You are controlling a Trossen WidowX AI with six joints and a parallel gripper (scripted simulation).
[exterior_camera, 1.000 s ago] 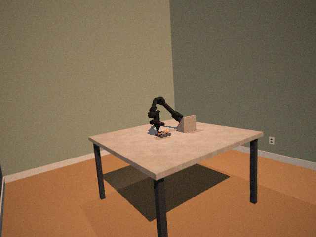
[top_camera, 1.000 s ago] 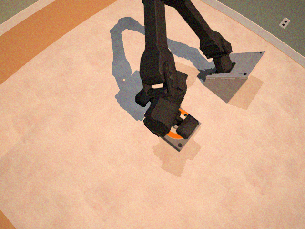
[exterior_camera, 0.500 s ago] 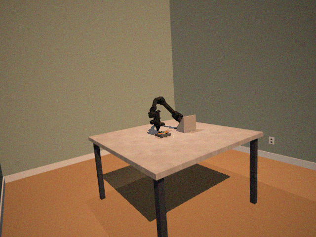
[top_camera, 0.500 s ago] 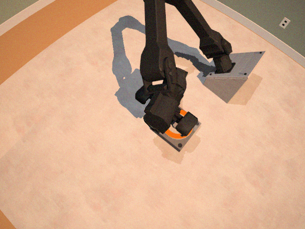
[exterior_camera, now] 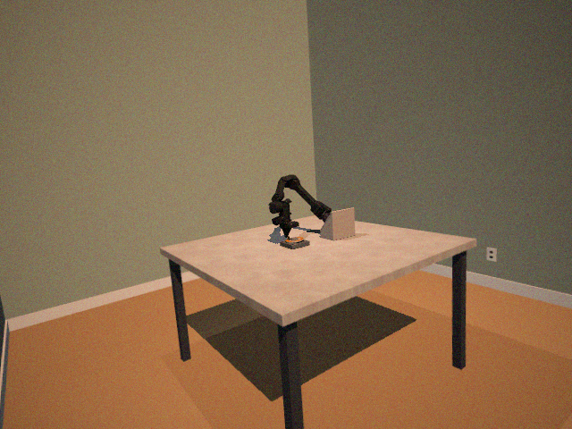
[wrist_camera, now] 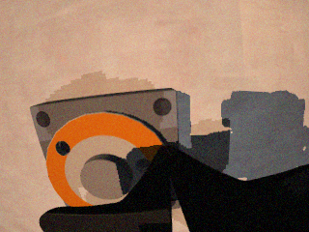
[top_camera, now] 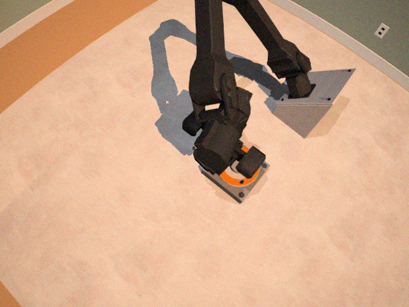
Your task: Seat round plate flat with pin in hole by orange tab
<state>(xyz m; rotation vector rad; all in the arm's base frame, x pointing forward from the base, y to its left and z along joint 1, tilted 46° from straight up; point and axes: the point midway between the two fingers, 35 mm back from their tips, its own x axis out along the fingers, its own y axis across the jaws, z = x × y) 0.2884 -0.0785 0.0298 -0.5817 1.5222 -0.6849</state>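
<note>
The square grey base lies 20 mm behind my gripper tip, 50 mm to the left of it and 20 mm below it.
</note>
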